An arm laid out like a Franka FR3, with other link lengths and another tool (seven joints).
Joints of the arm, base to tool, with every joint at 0 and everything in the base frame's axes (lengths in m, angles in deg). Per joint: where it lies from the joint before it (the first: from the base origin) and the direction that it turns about. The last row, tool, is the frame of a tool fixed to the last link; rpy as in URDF.
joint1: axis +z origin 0 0 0.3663
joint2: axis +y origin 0 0 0
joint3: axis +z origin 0 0 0.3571
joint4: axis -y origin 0.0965 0 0
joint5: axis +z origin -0.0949 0 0.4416
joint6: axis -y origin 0 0 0
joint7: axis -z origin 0.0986 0 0
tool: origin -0.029 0.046 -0.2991 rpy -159.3 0 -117.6
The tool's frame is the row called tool.
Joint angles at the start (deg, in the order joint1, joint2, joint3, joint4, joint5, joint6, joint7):
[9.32, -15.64, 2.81, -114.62, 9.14, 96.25, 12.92]
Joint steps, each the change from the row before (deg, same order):
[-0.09, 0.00, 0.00, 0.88, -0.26, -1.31, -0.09]
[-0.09, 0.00, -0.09, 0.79, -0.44, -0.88, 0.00]
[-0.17, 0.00, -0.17, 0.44, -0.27, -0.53, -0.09]
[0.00, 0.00, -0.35, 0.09, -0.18, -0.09, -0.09]
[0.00, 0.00, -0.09, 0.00, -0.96, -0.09, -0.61]
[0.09, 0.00, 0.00, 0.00, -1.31, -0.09, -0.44]
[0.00, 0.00, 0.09, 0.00, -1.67, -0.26, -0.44]
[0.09, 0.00, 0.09, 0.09, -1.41, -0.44, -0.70]
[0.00, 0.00, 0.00, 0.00, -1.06, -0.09, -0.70]
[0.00, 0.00, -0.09, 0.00, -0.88, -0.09, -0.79]
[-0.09, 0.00, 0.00, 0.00, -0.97, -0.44, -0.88]
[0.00, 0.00, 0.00, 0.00, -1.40, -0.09, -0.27]
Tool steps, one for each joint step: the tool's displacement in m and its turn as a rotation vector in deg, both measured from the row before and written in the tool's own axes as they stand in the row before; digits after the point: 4 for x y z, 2 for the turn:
[0.0026, -0.0004, -0.0064, -0.17, 0.37, -0.32]
[0.0028, -0.0029, -0.0052, 0.20, 0.33, -0.10]
[0.0033, -0.0032, -0.0026, 0.09, 0.23, 0.08]
[0.0028, -0.0031, -0.0001, 0.08, 0.10, 0.19]
[0.0051, -0.0026, 0.0018, 0.54, 0.51, -0.81]
[0.0054, -0.0024, 0.0023, 0.76, 0.79, -0.95]
[0.0074, -0.0027, 0.0030, 0.86, 1.17, -1.10]
[0.0064, -0.0010, 0.0015, 0.62, 0.93, -1.37]
[0.0052, -0.0021, 0.0019, 0.58, 0.57, -1.01]
[0.0052, -0.0021, 0.0016, 0.44, 0.42, -0.95]
[0.0067, -0.0007, 0.0017, 0.21, 0.68, -1.14]
[0.0064, -0.0030, 0.0025, 0.74, 1.00, -0.72]

